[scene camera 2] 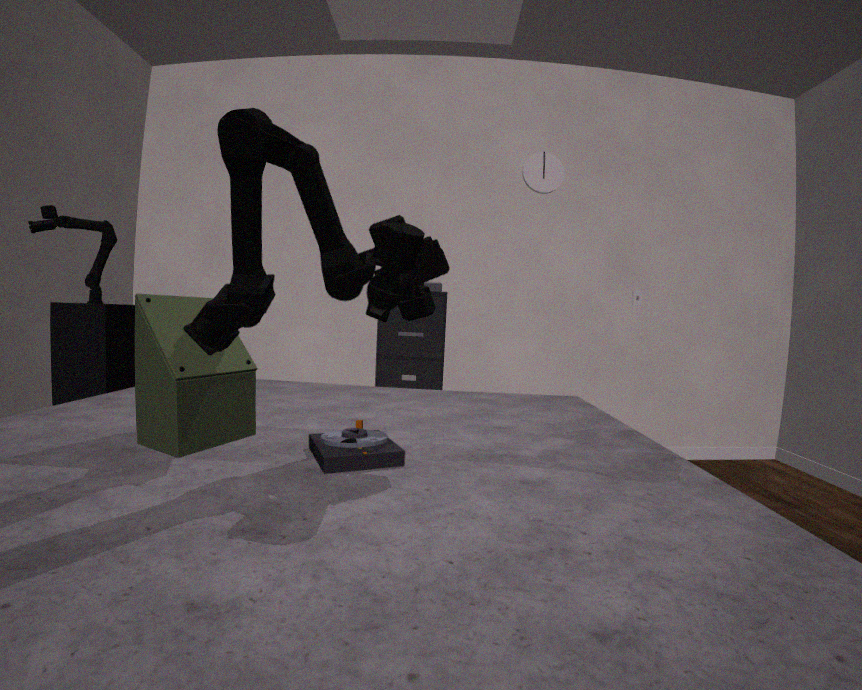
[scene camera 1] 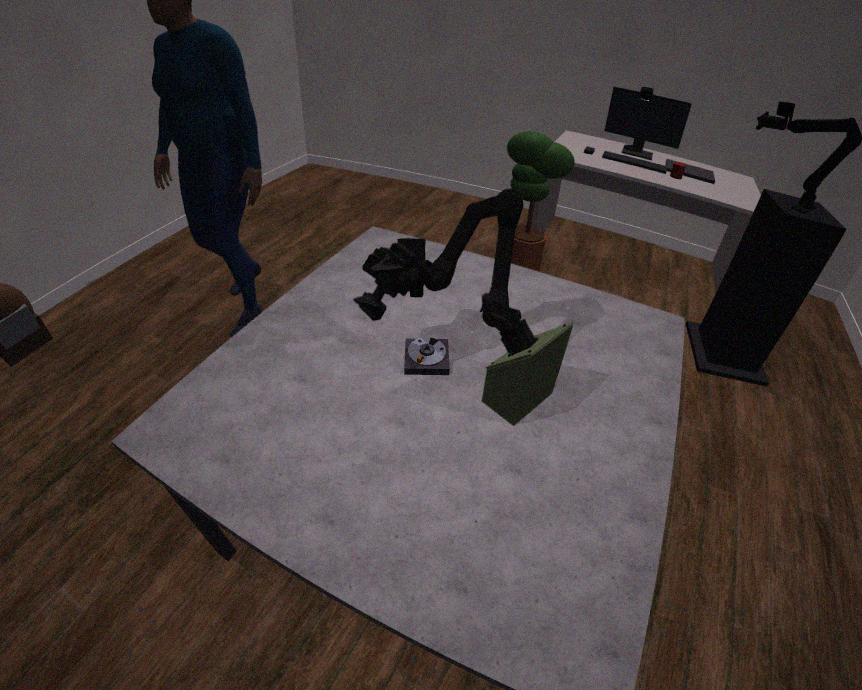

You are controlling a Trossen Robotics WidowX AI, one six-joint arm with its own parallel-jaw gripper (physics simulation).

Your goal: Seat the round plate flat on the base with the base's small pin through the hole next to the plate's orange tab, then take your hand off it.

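Seen in the pictures: gripper, fingertip midpoint: (scene camera 1: 362,285); arm's base at its link origin: (scene camera 2: 207,335) (scene camera 1: 523,347).
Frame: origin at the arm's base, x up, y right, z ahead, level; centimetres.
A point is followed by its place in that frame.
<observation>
The round pale plate (scene camera 1: 414,351) {x -14.6, y 6.1, z 29.2 cm} (scene camera 2: 332,438) {x -14.6, y 8.7, z 22.5 cm} lies on the dark square base (scene camera 1: 427,371) {x -16.6, y 1.5, z 24.0 cm} (scene camera 2: 363,461) {x -16.6, y 13.5, z 27.3 cm}, around a dark raised hub (scene camera 1: 427,348) {x -13.8, y 7.4, z 25.8 cm} (scene camera 2: 354,433) {x -13.6, y 9.2, z 25.9 cm}. The orange tab (scene camera 1: 419,359) {x -13.5, y 2.2, z 26.6 cm} (scene camera 2: 359,424) {x -13.7, y 3.3, z 26.7 cm} stands up at the plate's rim, on the side facing scene camera 1. A small orange mark (scene camera 2: 364,452) {x -15.4, y 12.9, z 27.5 cm} shows at the opposite side in the scene camera 2 view. I cannot tell whether the small pin is through the hole by the tab, nor whether the plate is fully flat. My gripper (scene camera 1: 392,301) (scene camera 2: 398,309) is open, well above the plate and apart from it.
My arm stands on a green sloped pedestal (scene camera 1: 523,381) {x -1.9, y -9.3, z -1.4 cm} (scene camera 2: 215,413) {x -12.4, y 4.3, z 2.9 cm} beside the base, on the grey table (scene camera 1: 402,489) {x -18.0, y -34.6, z 19.4 cm} (scene camera 2: 503,575) {x -18.0, y 40.8, z 39.5 cm}. A person (scene camera 1: 208,136) stands beyond the table's edge. A plant (scene camera 1: 532,165), a desk (scene camera 1: 718,190) and another arm on a black stand (scene camera 1: 772,280) are farther off.
</observation>
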